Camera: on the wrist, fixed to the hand. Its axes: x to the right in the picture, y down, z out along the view.
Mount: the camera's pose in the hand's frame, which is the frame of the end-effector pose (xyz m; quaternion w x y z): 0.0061 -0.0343 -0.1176 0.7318 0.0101 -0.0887 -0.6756
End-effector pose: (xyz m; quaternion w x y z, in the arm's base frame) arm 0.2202 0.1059 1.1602 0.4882 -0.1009 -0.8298 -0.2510
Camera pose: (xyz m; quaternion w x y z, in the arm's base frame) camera 0.2923 0.0156 1.2013 0.1151 0.4694 -0.7212 -0.4962
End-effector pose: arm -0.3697 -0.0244 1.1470 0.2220 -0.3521 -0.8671 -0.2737
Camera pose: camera -0.3762 -0.1163 1.2280 0.0958 -0.3061 0.8949 0.3103
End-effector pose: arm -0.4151 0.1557 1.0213 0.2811 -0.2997 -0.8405 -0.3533
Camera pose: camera -0.4126 0.0483 1.0805 0.1045 -0.3200 0.8460 0.4134
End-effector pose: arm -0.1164 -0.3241 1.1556 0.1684 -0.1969 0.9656 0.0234
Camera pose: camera -0.1455 -0.3711 1.2651 0.2267 -0.7927 0.5589 -0.0889
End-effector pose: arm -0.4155 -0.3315 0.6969 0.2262 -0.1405 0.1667 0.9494
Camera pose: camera -0.3819 -0.3450 0.5797 0.8232 -0.1289 0.0166 0.5527
